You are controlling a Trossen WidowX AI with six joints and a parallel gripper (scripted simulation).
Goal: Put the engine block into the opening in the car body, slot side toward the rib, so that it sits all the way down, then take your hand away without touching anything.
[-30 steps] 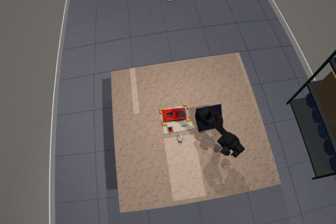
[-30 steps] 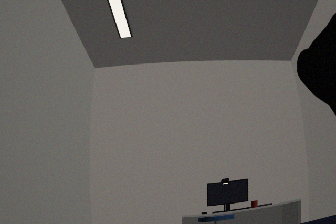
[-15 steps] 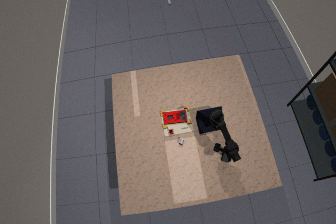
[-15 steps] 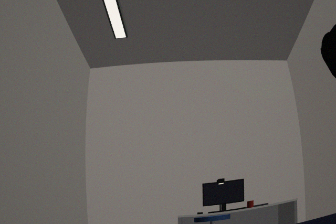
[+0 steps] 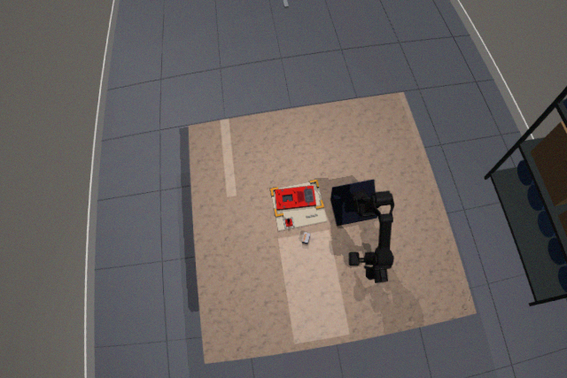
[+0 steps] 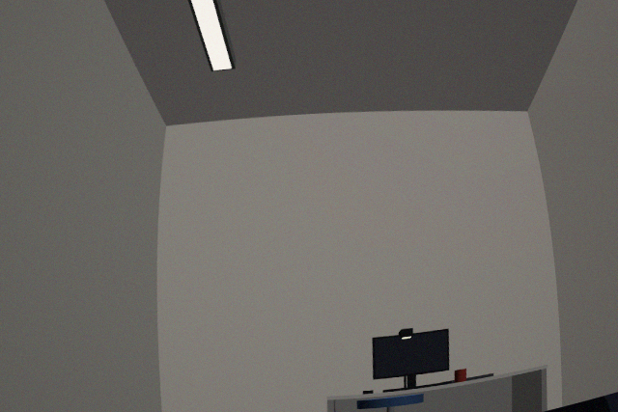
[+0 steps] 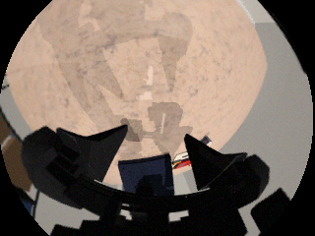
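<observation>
Right now the grey engine block is 22 cm ahead of my gripper tip, 18 cm to the right of it and 4 cm below it.
</observation>
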